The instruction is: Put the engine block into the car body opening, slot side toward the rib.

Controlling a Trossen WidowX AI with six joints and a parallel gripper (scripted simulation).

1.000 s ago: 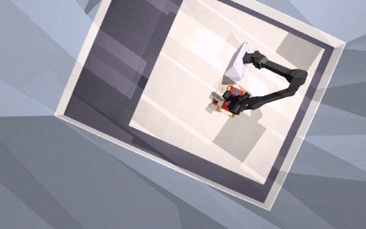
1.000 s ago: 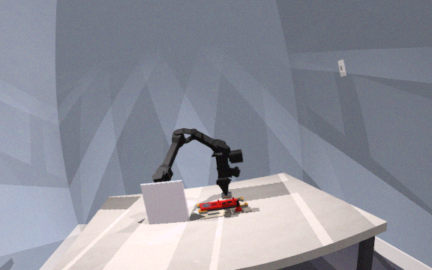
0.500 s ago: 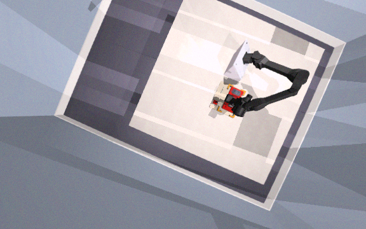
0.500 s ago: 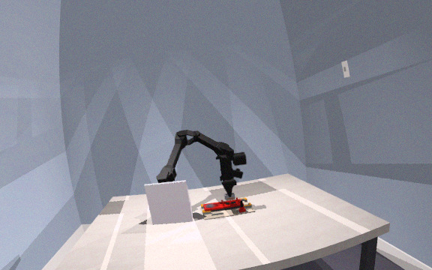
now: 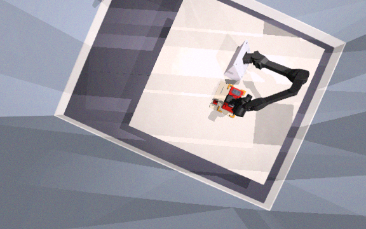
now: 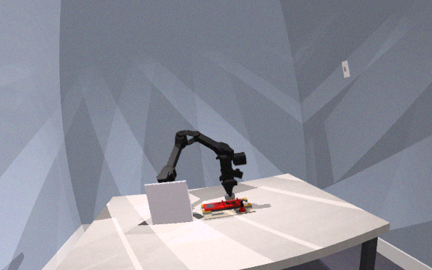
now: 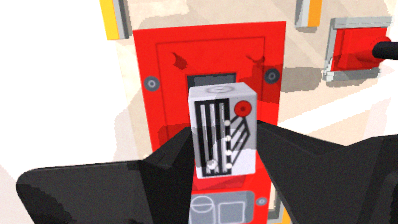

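My gripper tip is now 1 cm above the engine block.
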